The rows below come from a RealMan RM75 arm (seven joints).
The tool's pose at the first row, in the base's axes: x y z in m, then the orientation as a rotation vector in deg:
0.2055 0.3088 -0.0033 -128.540 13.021 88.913
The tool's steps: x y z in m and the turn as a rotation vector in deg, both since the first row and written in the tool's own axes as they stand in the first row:
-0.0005 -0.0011 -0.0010 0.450 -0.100 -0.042
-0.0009 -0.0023 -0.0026 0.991 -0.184 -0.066
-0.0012 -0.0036 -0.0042 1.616 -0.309 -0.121
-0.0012 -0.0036 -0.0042 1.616 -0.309 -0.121
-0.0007 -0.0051 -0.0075 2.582 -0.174 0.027
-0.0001 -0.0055 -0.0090 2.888 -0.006 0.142
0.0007 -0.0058 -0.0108 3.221 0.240 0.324
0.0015 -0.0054 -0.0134 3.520 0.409 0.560
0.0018 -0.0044 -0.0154 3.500 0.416 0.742
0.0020 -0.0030 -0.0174 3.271 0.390 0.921
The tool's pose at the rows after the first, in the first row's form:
0.2066 0.3093 -0.0023 -128.104 13.271 88.798
0.2082 0.3097 -0.0011 -127.616 13.610 88.634
0.2099 0.3102 -0.0001 -127.023 13.961 88.459
0.2099 0.3102 -0.0001 -127.023 13.961 88.459
0.2135 0.3103 0.0008 -126.424 14.859 87.951
0.2151 0.3101 0.0008 -126.350 15.256 87.688
0.2171 0.3097 0.0007 -126.332 15.770 87.363
0.2195 0.3083 0.0006 -126.286 16.300 87.162
0.2210 0.3066 0.0007 -126.345 16.497 87.254
0.2222 0.3045 0.0008 -126.538 16.535 87.476

